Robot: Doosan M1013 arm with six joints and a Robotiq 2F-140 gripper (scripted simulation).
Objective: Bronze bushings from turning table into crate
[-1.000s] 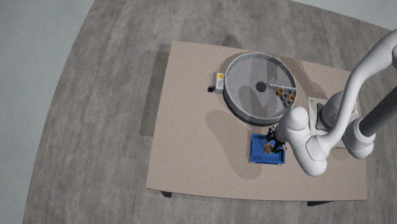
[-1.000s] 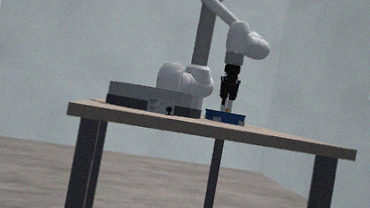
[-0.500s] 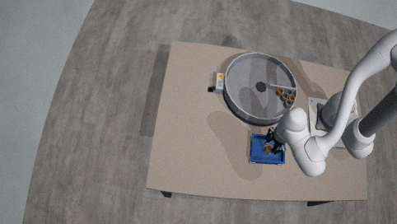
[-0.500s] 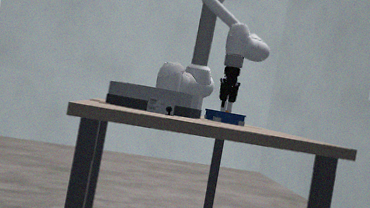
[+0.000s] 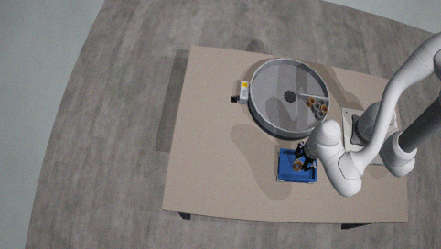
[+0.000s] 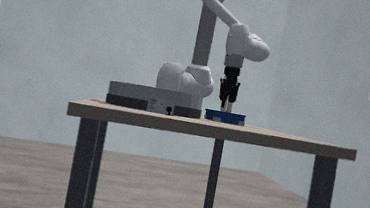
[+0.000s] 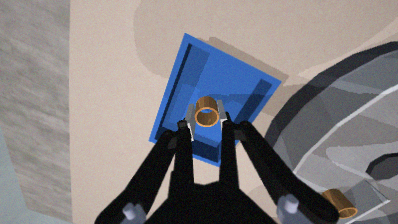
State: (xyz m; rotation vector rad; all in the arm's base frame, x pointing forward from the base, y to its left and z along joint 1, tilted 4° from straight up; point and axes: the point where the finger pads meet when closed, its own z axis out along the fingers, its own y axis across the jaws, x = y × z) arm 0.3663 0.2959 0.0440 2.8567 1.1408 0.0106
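Right now the blue crate is 4 cm below my hand. Also, from my hand: grey turning table: 34 cm to the right, 11 cm ahead, 2 cm below.
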